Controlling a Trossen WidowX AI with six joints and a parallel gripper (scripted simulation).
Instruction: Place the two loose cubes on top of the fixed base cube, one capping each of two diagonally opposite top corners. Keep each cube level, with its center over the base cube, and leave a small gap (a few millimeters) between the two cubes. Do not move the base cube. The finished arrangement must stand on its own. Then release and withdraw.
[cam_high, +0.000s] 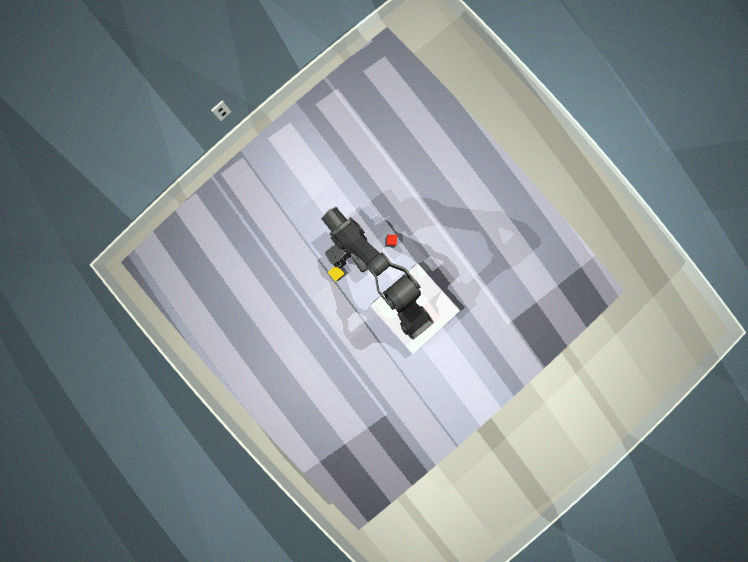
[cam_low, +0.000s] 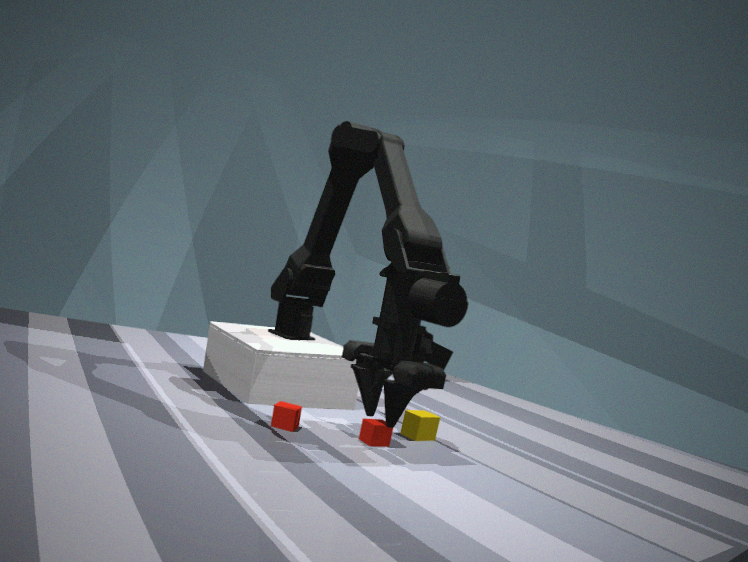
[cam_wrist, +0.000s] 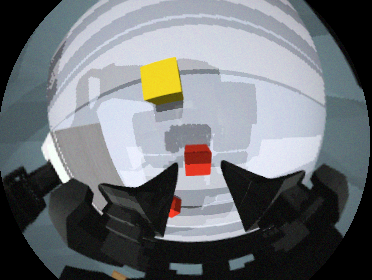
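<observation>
Now: gripper tip 10 mm past the yellow cube, 110 mm to the right of it and 10 mm above it.
</observation>
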